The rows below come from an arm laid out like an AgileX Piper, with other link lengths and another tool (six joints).
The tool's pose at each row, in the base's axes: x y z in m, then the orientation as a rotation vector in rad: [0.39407 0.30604 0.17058 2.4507 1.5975 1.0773]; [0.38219 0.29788 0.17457 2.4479 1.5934 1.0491]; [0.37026 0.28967 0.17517 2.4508 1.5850 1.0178]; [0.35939 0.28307 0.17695 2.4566 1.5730 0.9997]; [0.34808 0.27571 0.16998 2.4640 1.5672 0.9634]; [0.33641 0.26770 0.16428 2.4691 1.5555 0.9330]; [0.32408 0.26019 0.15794 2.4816 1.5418 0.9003]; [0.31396 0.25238 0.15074 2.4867 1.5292 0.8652]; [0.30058 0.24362 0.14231 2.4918 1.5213 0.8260]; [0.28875 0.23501 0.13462 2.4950 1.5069 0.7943]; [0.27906 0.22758 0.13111 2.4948 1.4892 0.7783]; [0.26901 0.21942 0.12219 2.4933 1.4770 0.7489]
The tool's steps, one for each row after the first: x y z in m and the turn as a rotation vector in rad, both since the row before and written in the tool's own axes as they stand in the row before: [-0.00733 -0.00411 -0.01237 -0.0025 -0.0208 -0.0038]; [-0.00936 -0.00540 -0.00966 -0.0011 -0.0230 0.0007]; [-0.00739 -0.00486 -0.00931 -0.0023 -0.0145 0.0054]; [-0.01256 -0.00808 -0.00277 0.0042 -0.0248 0.0020]; [-0.01269 -0.00756 -0.00381 -0.0010 -0.0228 0.0037]; [-0.01287 -0.00852 -0.00323 0.0032 -0.0233 0.0086]; [-0.01294 -0.00683 -0.00111 -0.0004 -0.0261 0.0039]; [-0.01539 -0.00934 -0.00162 0.0032 -0.0275 0.0017]; [-0.01449 -0.00790 -0.00099 -0.0023 -0.0246 0.0043]; [-0.01119 -0.00522 -0.00298 -0.0082 -0.0157 0.0057]; [-0.01398 -0.00703 0.00151 -0.0042 -0.0235 0.0013]
